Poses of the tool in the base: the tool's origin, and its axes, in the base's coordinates. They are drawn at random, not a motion.
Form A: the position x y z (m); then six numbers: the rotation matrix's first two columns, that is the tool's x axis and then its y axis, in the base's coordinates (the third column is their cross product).
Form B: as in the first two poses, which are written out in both.
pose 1, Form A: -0.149 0.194 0.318 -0.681 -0.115 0.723 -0.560 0.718 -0.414
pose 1, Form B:
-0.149 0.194 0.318
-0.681 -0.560 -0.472
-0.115 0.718 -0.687
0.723 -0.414 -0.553

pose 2, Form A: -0.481 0.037 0.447 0.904 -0.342 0.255 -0.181 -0.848 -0.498
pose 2, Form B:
-0.481 0.037 0.447
0.904 -0.181 0.387
-0.342 -0.848 0.404
0.255 -0.498 -0.828

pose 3, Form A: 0.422 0.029 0.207 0.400 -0.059 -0.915 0.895 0.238 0.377
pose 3, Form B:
0.422 0.029 0.207
0.400 0.895 0.196
-0.059 0.238 -0.970
-0.915 0.377 0.148

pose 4, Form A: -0.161 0.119 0.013 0.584 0.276 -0.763 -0.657 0.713 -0.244
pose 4, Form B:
-0.161 0.119 0.013
0.584 -0.657 0.477
0.276 0.713 0.644
-0.763 -0.244 0.598

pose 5, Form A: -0.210 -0.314 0.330 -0.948 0.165 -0.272 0.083 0.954 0.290
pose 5, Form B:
-0.210 -0.314 0.330
-0.948 0.083 0.307
0.165 0.954 0.252
-0.272 0.290 -0.918

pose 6, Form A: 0.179 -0.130 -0.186 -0.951 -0.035 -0.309 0.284 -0.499 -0.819
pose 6, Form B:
0.179 -0.130 -0.186
-0.951 0.284 -0.126
-0.035 -0.499 -0.867
-0.309 -0.819 0.484

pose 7, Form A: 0.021 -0.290 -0.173 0.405 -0.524 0.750 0.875 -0.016 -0.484
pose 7, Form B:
0.021 -0.290 -0.173
0.405 0.875 0.266
-0.524 -0.016 0.852
0.750 -0.484 0.452

